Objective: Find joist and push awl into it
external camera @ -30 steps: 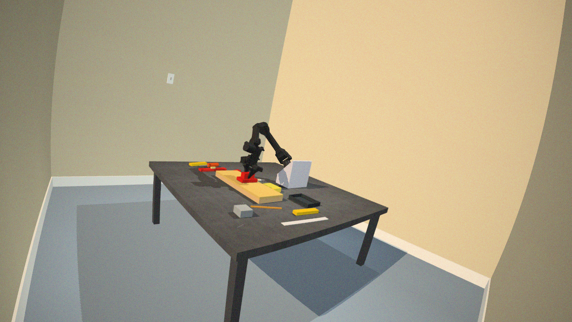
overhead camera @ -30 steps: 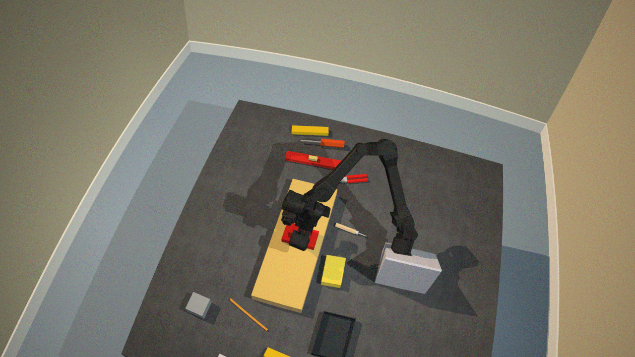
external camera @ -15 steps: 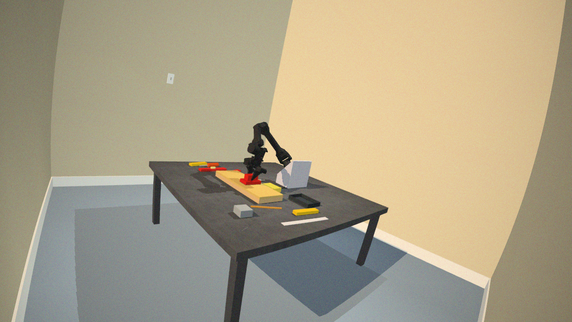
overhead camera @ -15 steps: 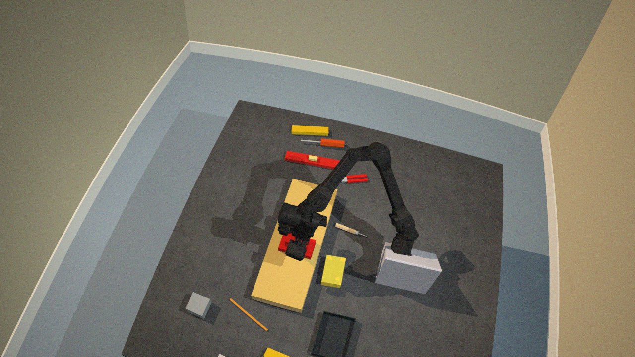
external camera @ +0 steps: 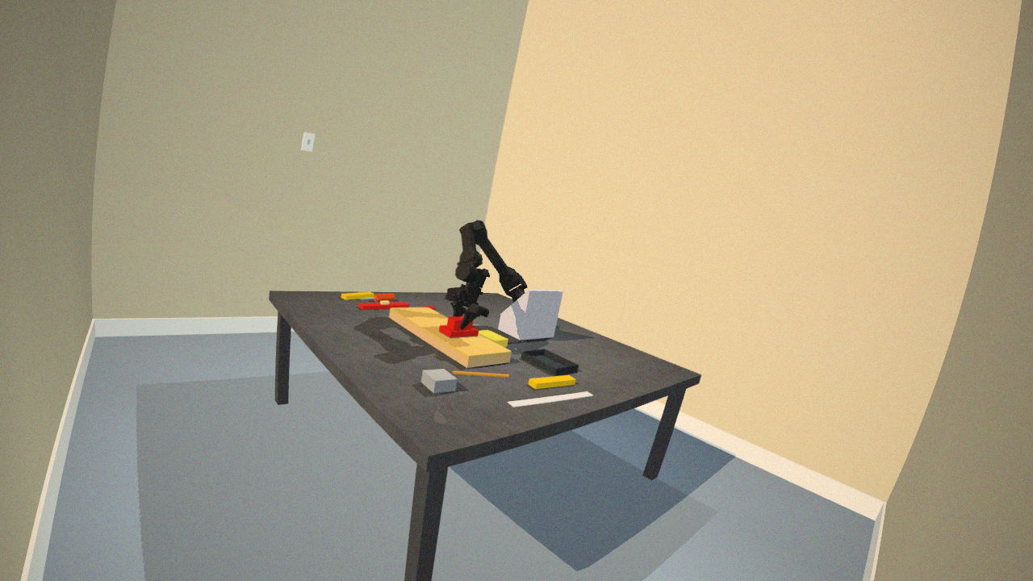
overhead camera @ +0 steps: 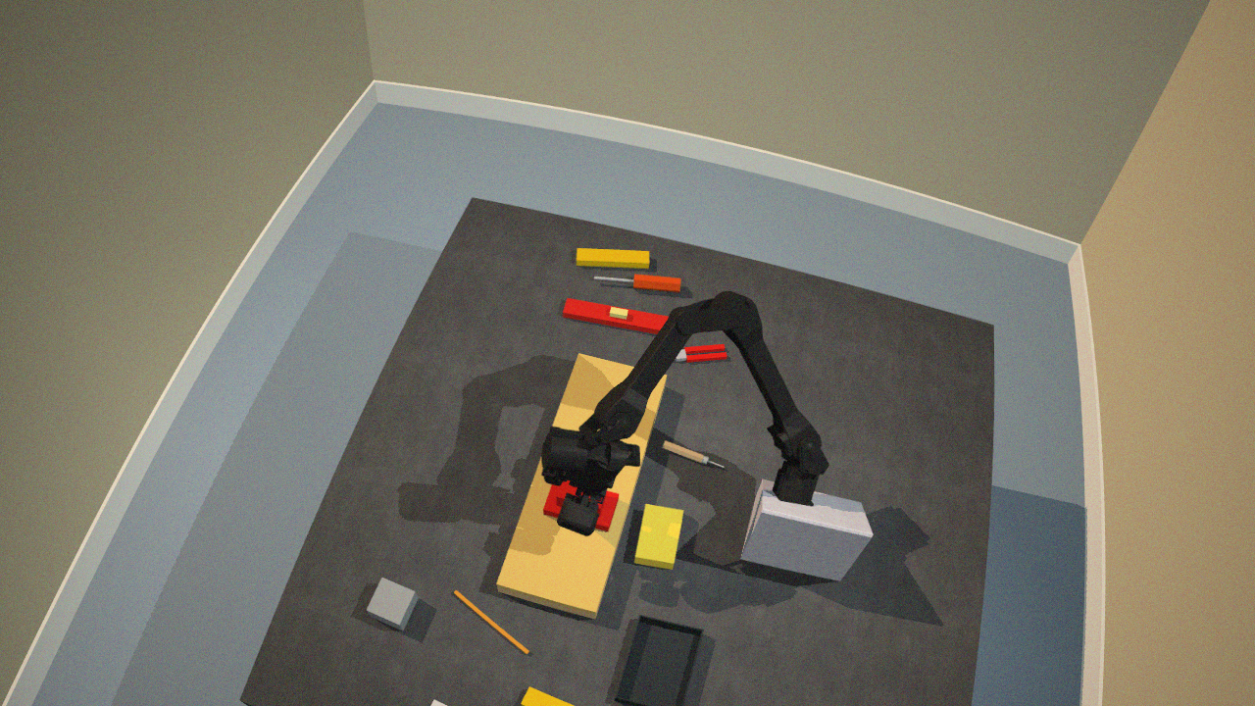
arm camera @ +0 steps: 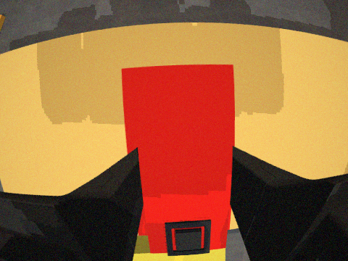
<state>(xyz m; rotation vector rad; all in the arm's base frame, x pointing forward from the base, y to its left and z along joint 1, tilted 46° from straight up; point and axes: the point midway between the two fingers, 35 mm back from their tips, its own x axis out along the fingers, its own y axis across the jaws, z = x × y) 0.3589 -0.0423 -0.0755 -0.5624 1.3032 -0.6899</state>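
The square indicator is 40 mm behind my gripper tip, 30 mm above it and 10 mm to the left of it. From my gripper tip the other things lie so: red stud finder (20 mm behind, 20 mm above); awl (210 mm behind, 150 mm to the right, 60 mm below); yellow block (150 mm behind, 50 mm below, 30 mm to the left).
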